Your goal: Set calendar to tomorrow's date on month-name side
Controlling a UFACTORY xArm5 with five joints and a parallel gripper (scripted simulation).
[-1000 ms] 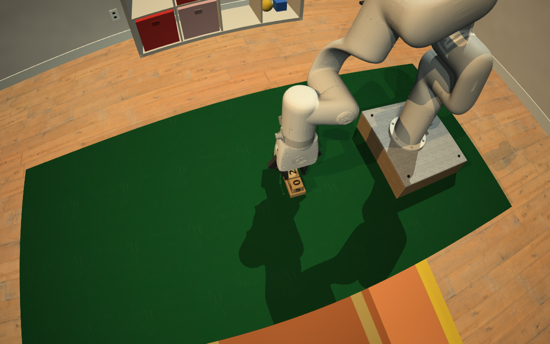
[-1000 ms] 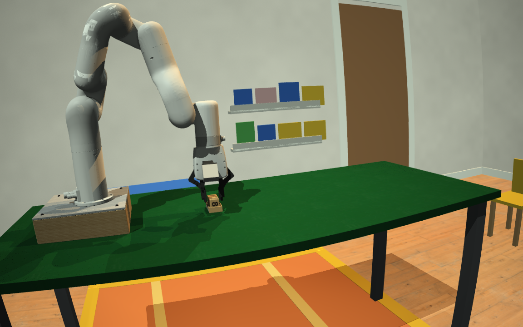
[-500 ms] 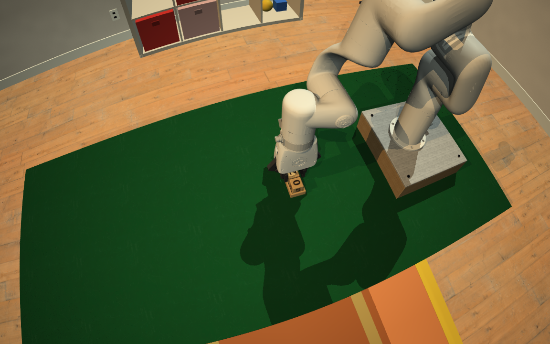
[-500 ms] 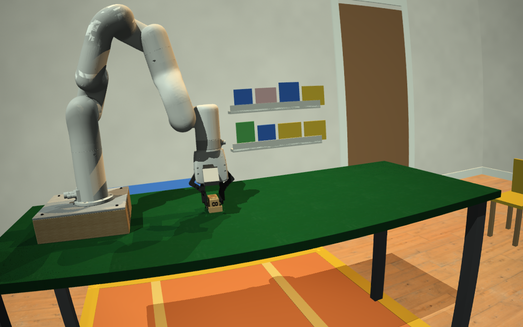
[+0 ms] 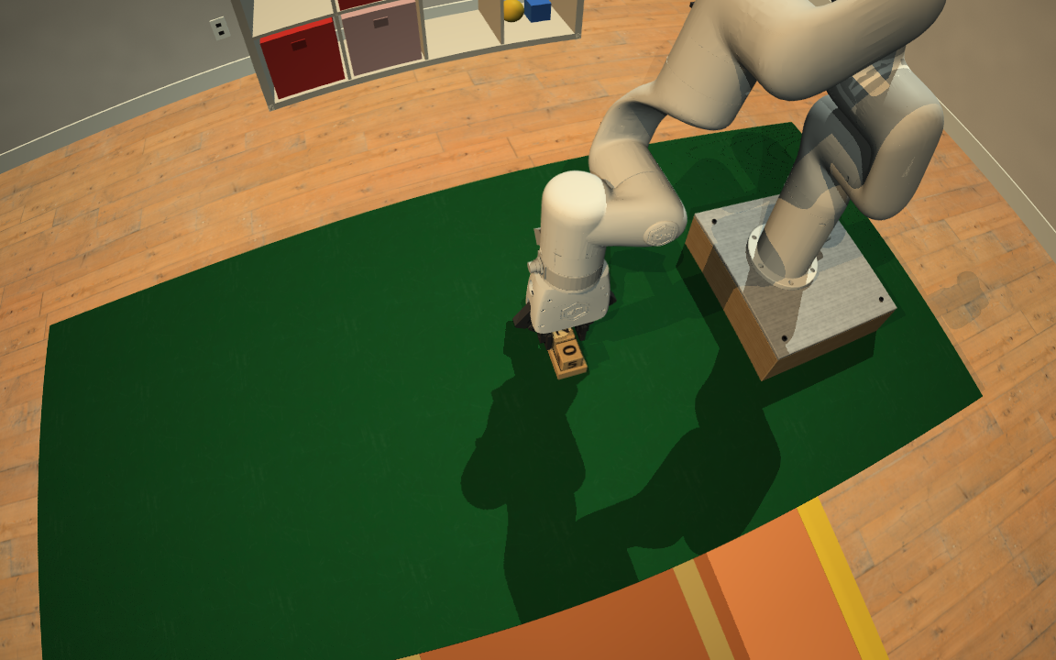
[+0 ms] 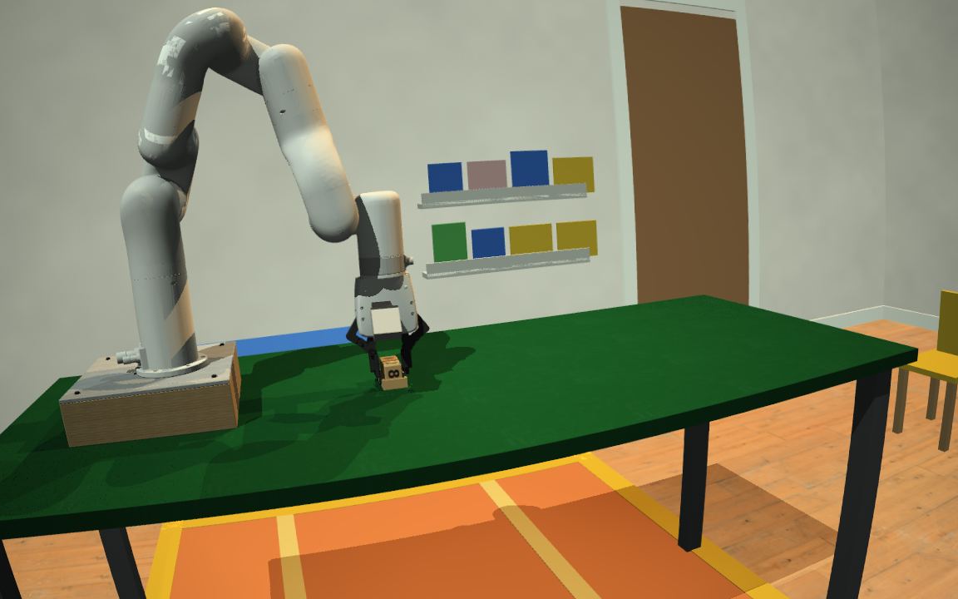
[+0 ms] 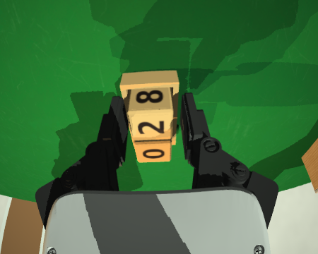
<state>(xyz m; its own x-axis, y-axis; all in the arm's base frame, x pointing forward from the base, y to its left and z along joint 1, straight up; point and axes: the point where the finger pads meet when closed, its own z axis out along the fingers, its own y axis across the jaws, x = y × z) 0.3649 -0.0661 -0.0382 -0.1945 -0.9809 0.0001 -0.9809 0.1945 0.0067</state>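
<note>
Now: hand 30 mm above the wooden tray and 20 mm to the right of it. The rest, counted from my hand: date cube: 30 mm to the left, 20 mm below, 10 mm ahead.
</note>
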